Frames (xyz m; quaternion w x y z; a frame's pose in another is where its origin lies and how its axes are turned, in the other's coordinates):
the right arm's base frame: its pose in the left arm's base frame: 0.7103 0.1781 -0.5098 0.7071 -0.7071 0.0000 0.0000
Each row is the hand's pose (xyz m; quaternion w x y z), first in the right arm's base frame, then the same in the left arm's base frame.
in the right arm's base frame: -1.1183 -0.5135 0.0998 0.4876 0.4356 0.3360 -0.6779
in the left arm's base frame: -0.4080 0.2779 0.0037 0.6528 -0.0368 -0.2418 -0.7170
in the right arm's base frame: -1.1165 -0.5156 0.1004 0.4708 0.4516 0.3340 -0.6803
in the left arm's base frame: -0.4062 0.2785 0.0058 0.6522 -0.0136 -0.2449 -0.7172
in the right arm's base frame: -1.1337 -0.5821 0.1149 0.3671 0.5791 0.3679 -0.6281
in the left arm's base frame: -0.4234 0.2930 0.0723 0.6691 0.1499 -0.1840 -0.7043
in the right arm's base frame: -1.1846 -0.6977 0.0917 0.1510 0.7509 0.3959 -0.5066
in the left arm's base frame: -0.4743 0.2698 0.1879 0.6377 0.4242 -0.0783 -0.6382
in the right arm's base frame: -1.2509 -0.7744 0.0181 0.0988 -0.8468 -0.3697 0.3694
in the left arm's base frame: -0.5406 0.1962 0.2646 0.5289 0.6687 0.0002 -0.5226
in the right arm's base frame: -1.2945 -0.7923 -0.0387 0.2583 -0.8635 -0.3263 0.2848
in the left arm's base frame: -0.5842 0.1394 0.2825 0.4280 0.7933 0.0293 -0.4321
